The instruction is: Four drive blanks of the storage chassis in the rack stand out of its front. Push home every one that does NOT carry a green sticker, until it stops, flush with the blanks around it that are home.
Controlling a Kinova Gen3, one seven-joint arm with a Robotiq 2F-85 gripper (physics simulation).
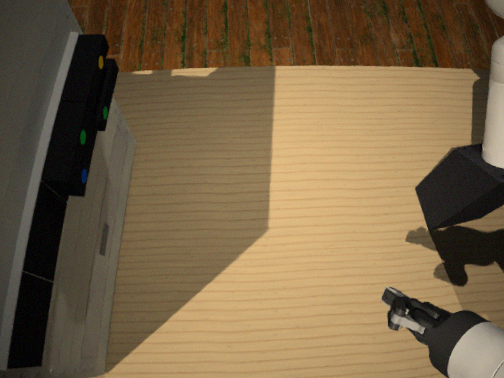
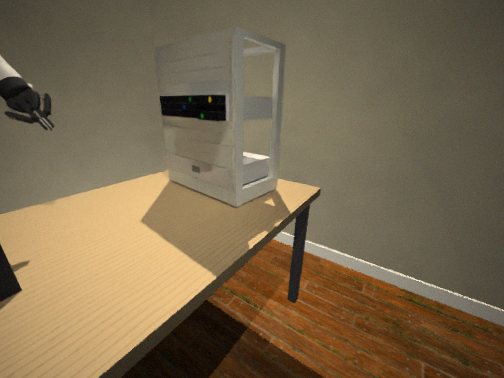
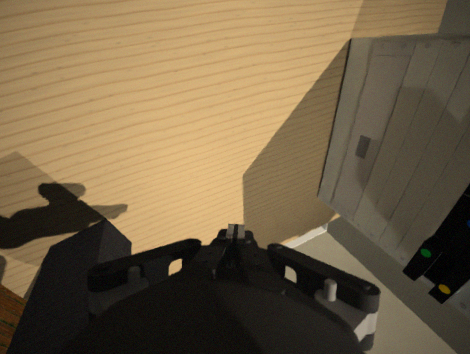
Labels:
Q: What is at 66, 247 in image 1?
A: A light grey rack.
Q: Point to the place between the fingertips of my gripper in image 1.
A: At 386, 293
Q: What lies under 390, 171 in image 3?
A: A light grey rack.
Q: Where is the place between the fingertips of my gripper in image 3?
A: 236, 235

